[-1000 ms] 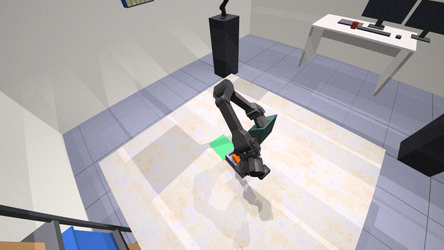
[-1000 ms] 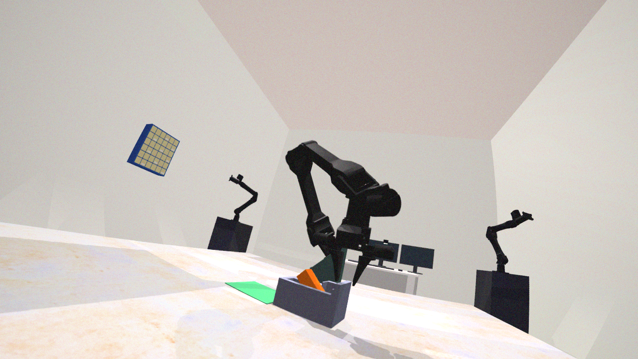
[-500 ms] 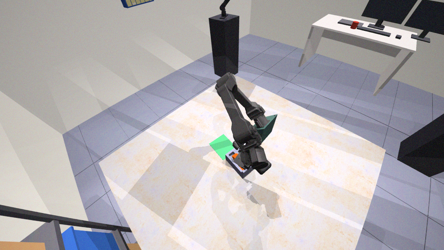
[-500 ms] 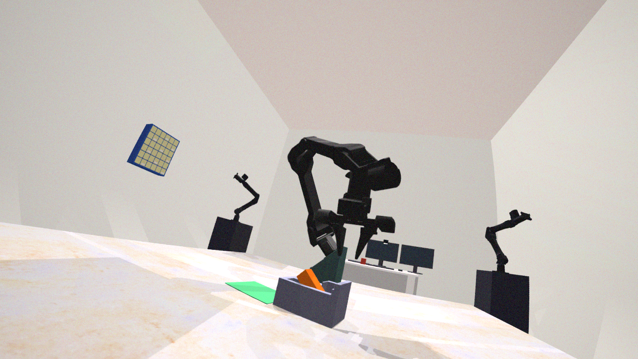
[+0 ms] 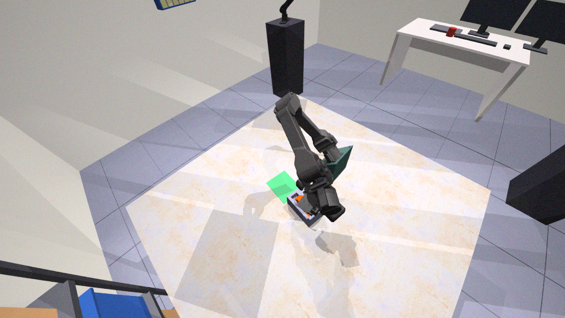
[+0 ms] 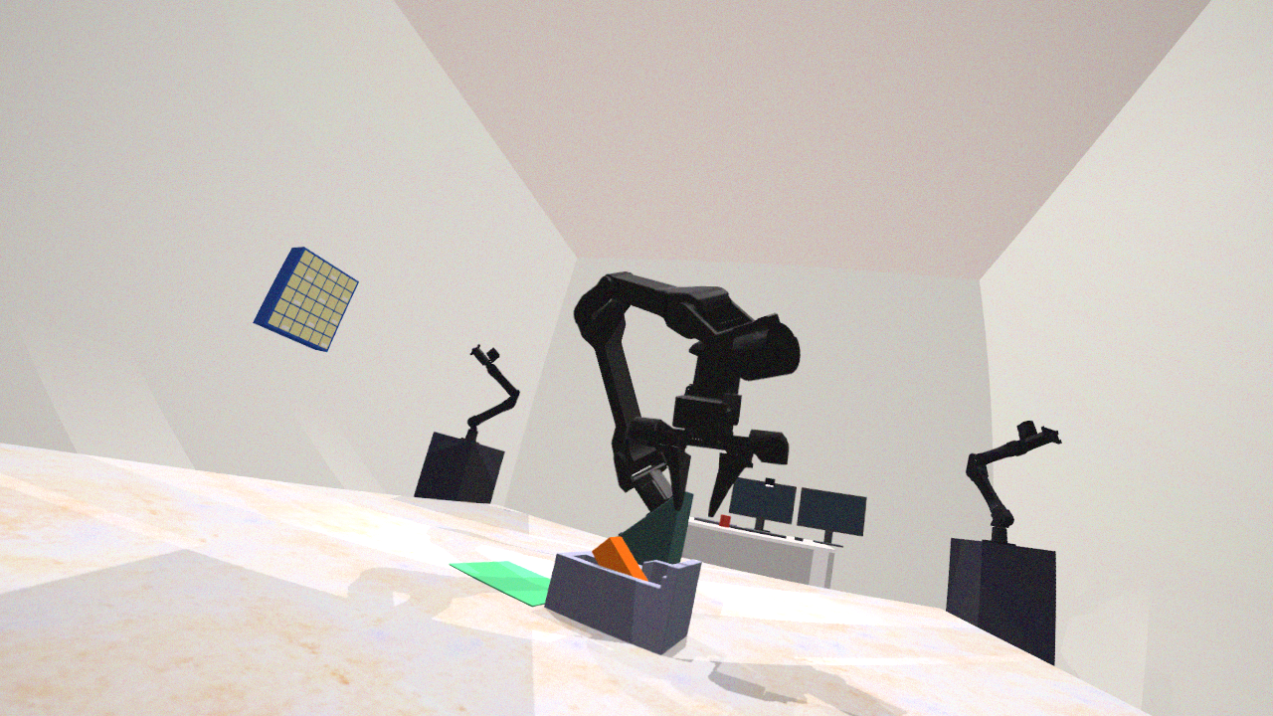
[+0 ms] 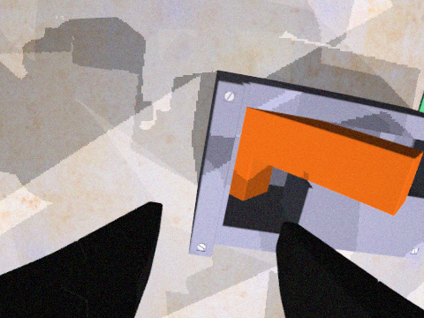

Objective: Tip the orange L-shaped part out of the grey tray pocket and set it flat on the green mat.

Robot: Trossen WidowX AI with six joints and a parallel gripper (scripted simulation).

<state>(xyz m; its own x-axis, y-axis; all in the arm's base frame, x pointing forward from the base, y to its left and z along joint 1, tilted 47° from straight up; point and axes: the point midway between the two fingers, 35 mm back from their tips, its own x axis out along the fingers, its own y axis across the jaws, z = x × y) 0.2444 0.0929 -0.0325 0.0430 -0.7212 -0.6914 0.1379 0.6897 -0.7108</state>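
The orange L-shaped part lies 10 cm below my gripper tip, 4 cm to the right of it and 2 cm behind it. From my gripper tip the other things lie so: green mat 22 cm to the right, 16 cm below, 4 cm behind.
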